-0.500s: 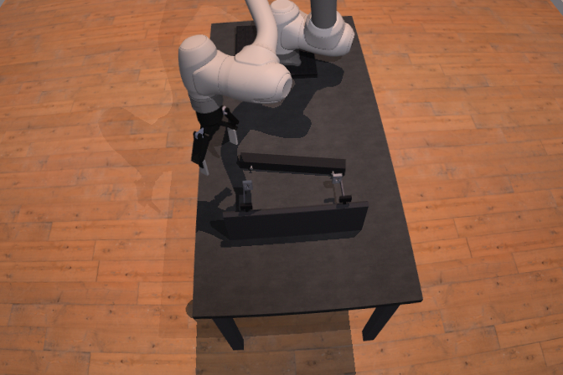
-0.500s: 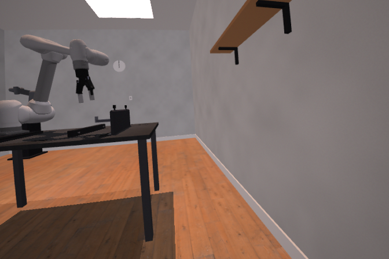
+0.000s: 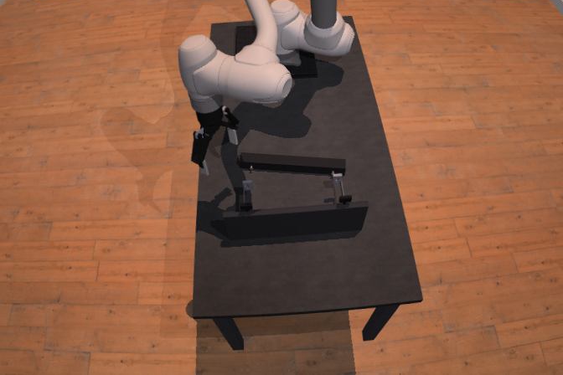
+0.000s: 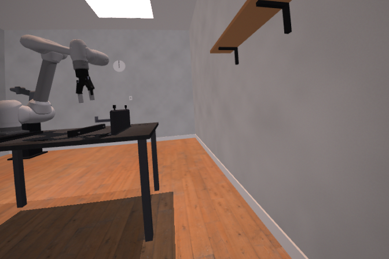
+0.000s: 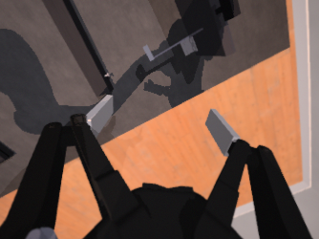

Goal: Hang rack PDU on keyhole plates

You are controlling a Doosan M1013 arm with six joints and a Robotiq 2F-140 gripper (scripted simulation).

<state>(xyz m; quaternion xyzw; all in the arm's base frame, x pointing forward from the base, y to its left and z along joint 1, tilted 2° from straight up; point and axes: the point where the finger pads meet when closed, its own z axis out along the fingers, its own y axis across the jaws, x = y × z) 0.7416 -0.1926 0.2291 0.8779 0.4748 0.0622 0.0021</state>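
The rack PDU lies 11 cm behind my hand, 23 cm to the left of it and 23 cm below it. Round my hand: black panel (14 cm ahead, 24 cm to the left, 17 cm below).
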